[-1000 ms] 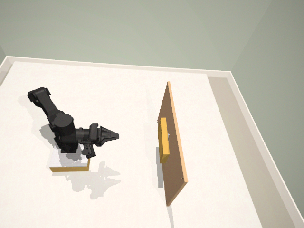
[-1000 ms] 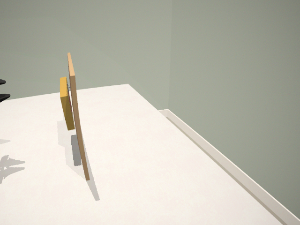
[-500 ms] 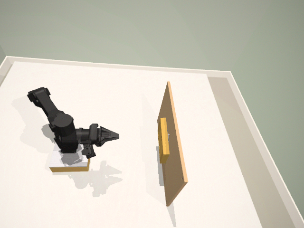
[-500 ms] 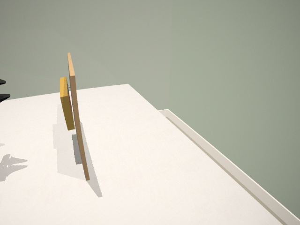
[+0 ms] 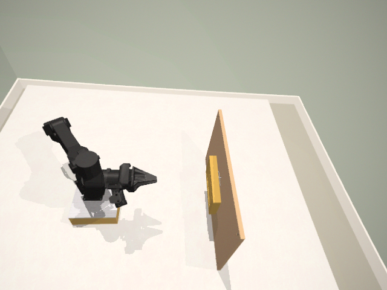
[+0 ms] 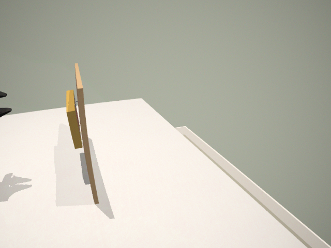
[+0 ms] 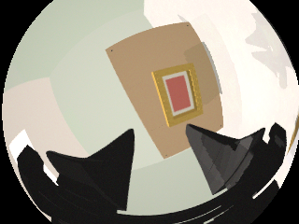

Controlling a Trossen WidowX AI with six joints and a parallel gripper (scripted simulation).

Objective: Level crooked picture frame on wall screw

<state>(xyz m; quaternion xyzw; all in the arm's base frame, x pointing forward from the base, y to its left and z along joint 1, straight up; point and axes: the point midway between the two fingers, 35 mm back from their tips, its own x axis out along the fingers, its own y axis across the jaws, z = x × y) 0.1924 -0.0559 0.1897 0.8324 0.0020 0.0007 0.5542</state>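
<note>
Right now my gripper tip is 20 cm short of the yellow picture frame, 3 cm to the right of it and 8 cm above it. From my gripper tip the other things lie so: wall board: 21 cm ahead, 3 cm to the left, 9 cm below.
</note>
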